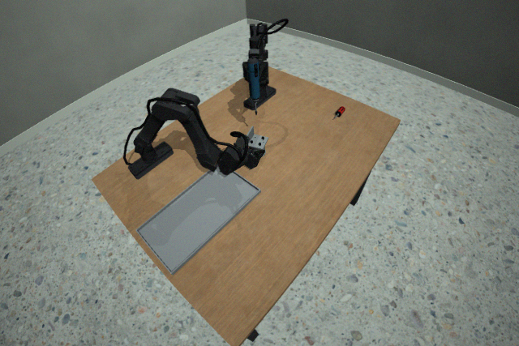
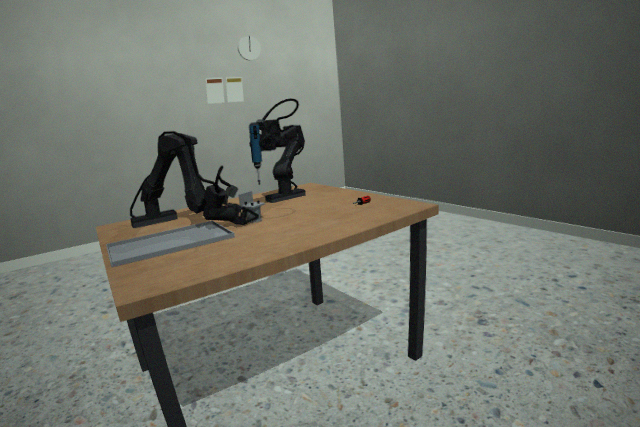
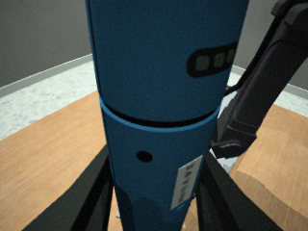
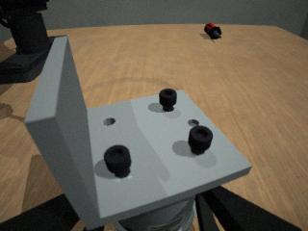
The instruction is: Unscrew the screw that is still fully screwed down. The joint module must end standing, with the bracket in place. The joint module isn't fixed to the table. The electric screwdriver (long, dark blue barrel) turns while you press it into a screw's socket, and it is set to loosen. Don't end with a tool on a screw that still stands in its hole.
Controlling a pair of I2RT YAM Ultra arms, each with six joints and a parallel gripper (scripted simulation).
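The joint module is 1 cm above my right hand. The rest, counted from my right hand: grey L-shaped bracket (5 cm above); then flat grey tray (7 cm ahead, 35 cm to the right, 2 cm below); then screw (7 cm behind, 6 cm to the left, 11 cm above).
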